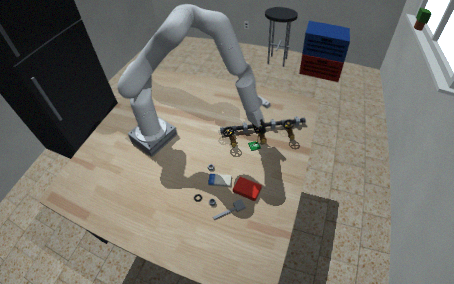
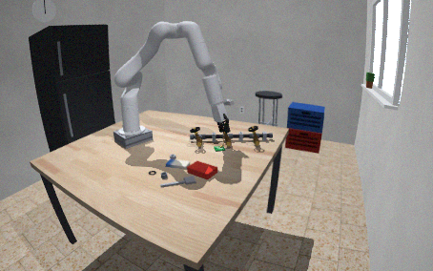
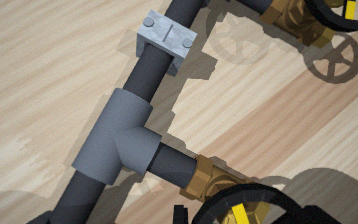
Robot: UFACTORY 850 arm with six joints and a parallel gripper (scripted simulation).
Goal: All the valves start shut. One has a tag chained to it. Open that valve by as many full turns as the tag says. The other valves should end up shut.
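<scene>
The green tag is 10 cm below my hand, 5 cm to the right of it and 3 cm behind it. The rest, counted from my hand: grey scraper (44 cm to the right, 10 cm below, 6 cm behind); red box (33 cm to the right, 9 cm below, 1 cm behind); white block (30 cm to the right, 15 cm behind, 10 cm below).
</scene>
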